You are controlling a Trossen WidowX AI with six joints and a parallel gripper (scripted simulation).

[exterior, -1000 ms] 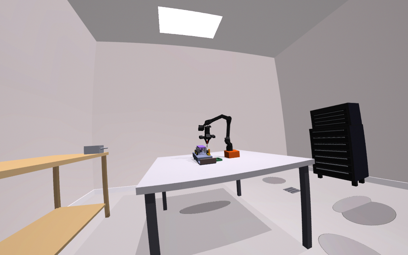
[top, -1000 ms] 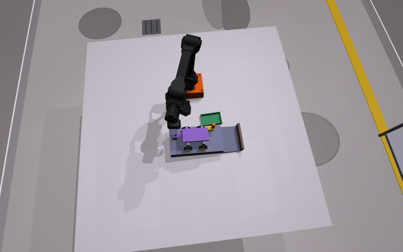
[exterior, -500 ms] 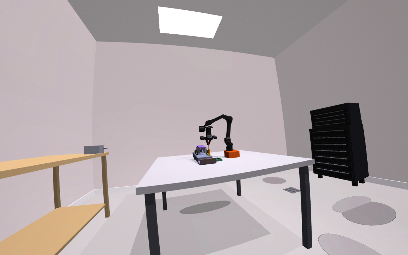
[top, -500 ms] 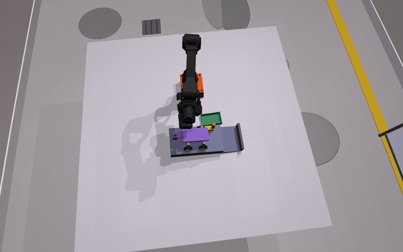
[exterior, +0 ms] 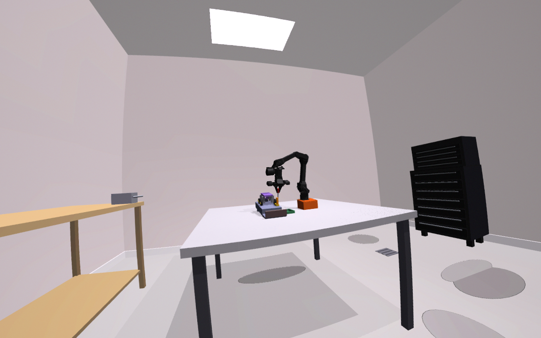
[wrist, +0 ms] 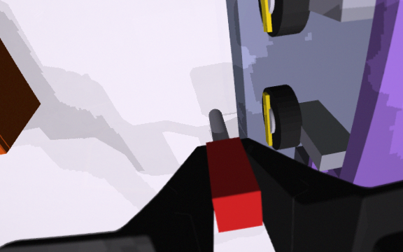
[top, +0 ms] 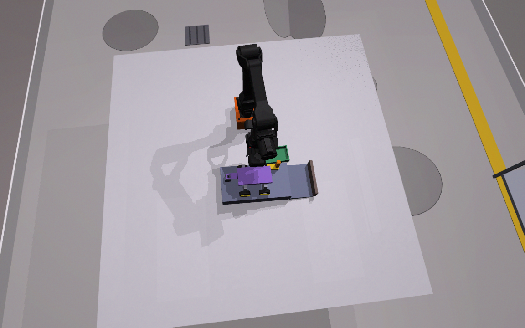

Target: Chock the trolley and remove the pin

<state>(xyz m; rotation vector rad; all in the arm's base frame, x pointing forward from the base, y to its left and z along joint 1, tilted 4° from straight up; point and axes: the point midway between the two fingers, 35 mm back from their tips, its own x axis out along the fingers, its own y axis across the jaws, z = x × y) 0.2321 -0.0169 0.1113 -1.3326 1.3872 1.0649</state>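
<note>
Right now my gripper tip is 50 mm short of the yellow chock, 90 mm to the right of it and 70 mm above it. The rest, counted from my gripper tip: red-headed stop pin (right at my gripper tip); grey ramp (100 mm ahead, 10 mm to the left, 110 mm below); purple trolley (100 mm ahead, 40 mm below).
</note>
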